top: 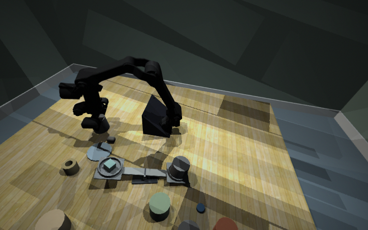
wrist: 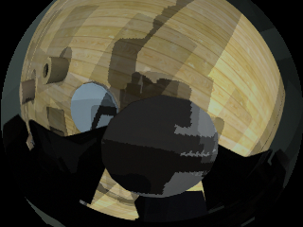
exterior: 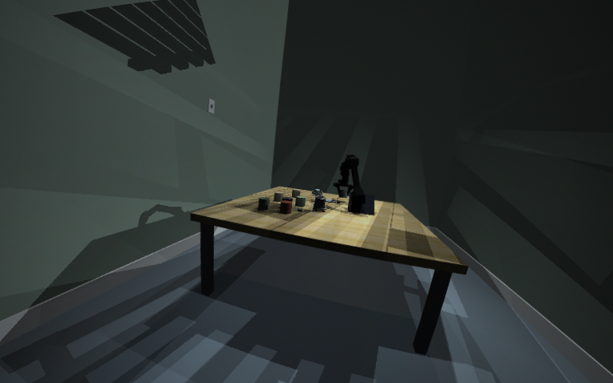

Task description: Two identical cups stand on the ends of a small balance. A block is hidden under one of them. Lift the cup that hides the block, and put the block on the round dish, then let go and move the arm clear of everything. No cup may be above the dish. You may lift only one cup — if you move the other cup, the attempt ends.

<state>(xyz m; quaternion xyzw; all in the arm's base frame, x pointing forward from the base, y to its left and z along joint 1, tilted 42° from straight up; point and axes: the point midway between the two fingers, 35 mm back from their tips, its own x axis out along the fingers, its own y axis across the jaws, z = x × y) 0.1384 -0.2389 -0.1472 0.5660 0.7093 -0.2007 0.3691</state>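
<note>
My gripper tip is now 200 mm short of the teal block, 170 mm to the right of it and 30 mm below it. The rest, counted from my gripper tip: blue disc: 530 mm to the left, 220 mm ahead, 60 mm below; pale round dish: 100 mm ahead, 60 mm below, 50 mm to the left; tan ring: 210 mm ahead, 40 mm below.
</note>
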